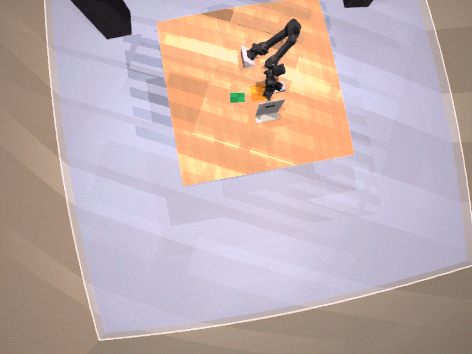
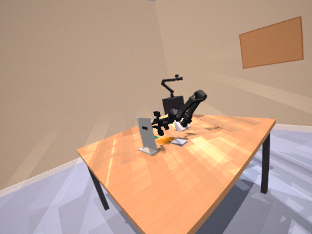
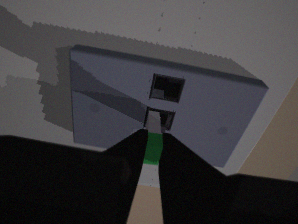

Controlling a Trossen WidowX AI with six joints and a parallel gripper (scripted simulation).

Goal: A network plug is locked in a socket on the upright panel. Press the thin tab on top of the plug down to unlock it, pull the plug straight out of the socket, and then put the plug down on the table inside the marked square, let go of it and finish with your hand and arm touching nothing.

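Now: gripper tip 17 cm above the orange square, 14 cm past it and 3 cm to the left of it. The rest, counted from my gripper tip: network plug right at my gripper tip; then grey upright panel 6 cm below, 4 cm ahead; then flat grey plate 16 cm below, 16 cm behind, 12 cm to the left.
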